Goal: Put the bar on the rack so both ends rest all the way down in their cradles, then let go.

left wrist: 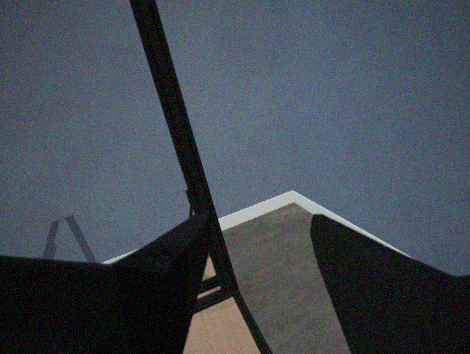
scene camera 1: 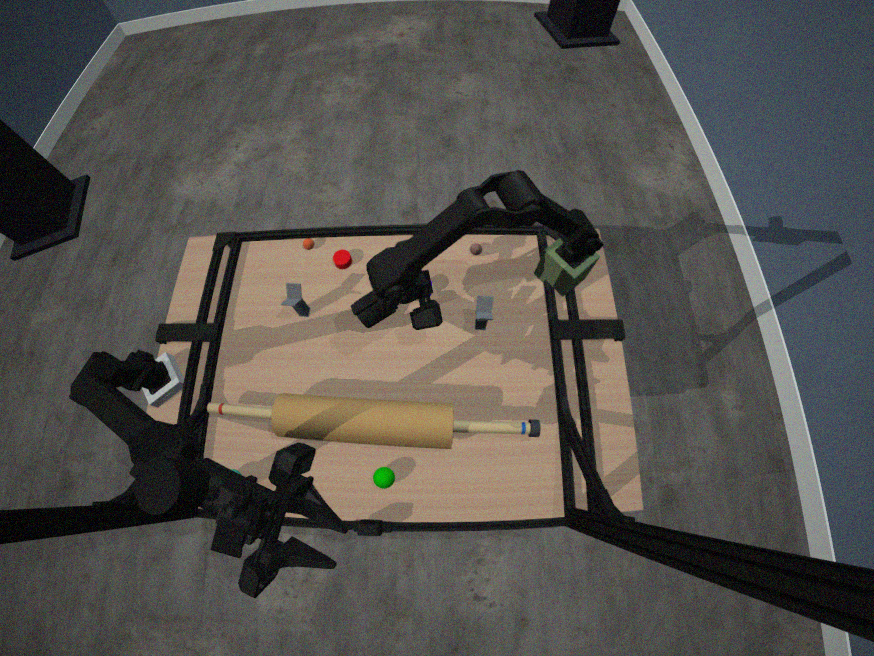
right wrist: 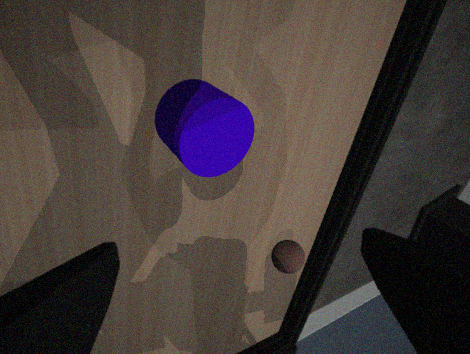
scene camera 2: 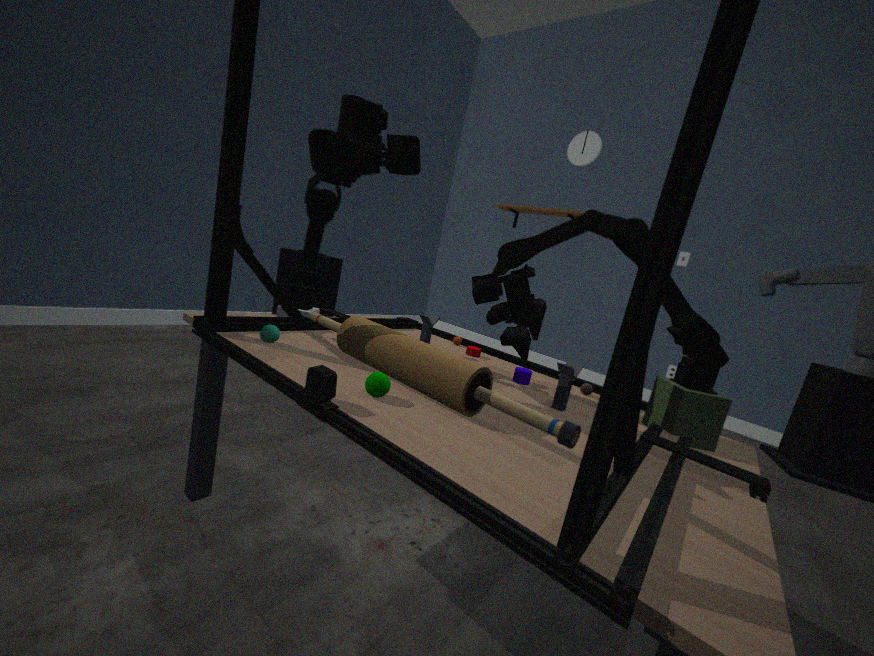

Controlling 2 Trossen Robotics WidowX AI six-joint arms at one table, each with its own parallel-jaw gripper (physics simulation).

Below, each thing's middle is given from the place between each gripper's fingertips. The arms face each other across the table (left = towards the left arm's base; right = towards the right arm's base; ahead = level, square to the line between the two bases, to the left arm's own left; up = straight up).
Now: the purple cylinder [right wrist: 210,132] 80 mm below my right hand, 30 mm ahead of it and 10 mm to the left of it. Round my right hand: brown ball [right wrist: 288,257] 160 mm to the right, 100 mm ahead, 80 mm below.
My left hand is 49 cm short of the purple cylinder, 40 cm above it and 22 cm to the left of it. Round my left hand: brown ball (56 cm ahead, 40 cm below, 38 cm to the right).
